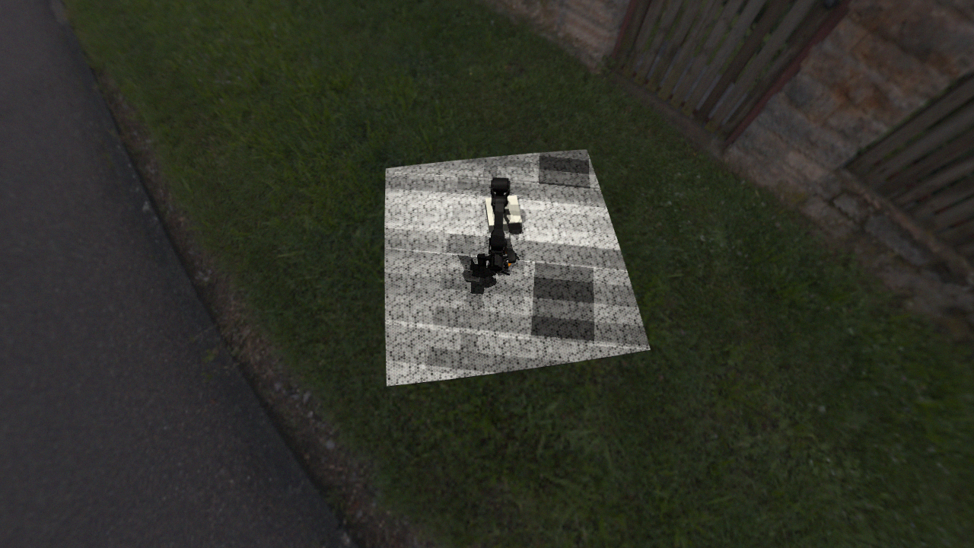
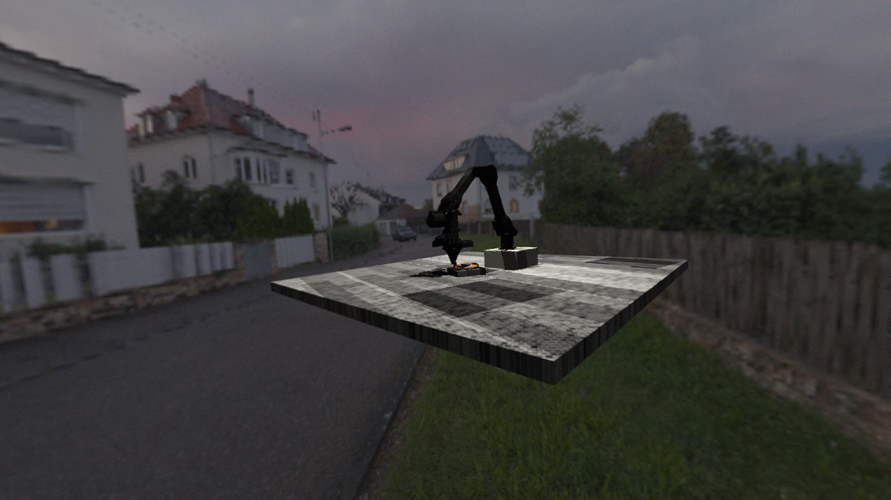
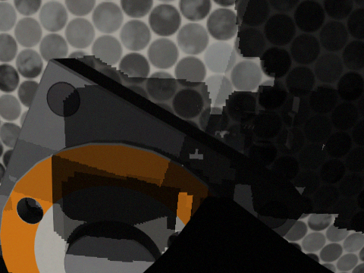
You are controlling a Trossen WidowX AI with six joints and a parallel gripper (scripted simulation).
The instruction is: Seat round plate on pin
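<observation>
Now: the round plate 2 cm to the left of my gripper tip and 2 cm behind it. The rest, counted from my gripper tip: square grey base 4 cm to the left, 3 cm behind, 2 cm below.
</observation>
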